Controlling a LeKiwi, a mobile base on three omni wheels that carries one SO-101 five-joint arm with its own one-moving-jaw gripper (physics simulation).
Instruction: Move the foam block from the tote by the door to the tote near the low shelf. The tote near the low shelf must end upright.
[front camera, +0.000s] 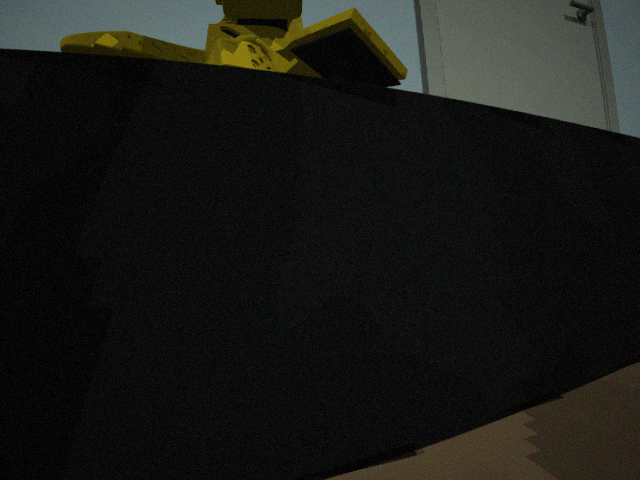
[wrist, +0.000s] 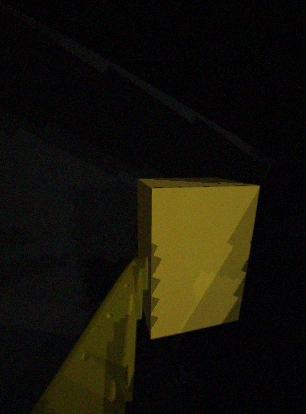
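Observation:
The foam block is a yellow box-shaped piece right of centre in the wrist view, inside a dark tote. My gripper shows partly above the tote rim in the front view, its lower parts hidden by the wall. In the wrist view one notched jaw shows, its tip close beside the block's left side; the other jaw is out of the picture. The gripper is open and holds nothing. The dark wall of the tote fills most of the front view, with the door behind it. The tote near the low shelf does not show.
A pale door with a handle stands behind the tote at the upper right of the front view. Brown floor shows at the lower right. A faint grey tote edge runs diagonally across the dark upper wrist view.

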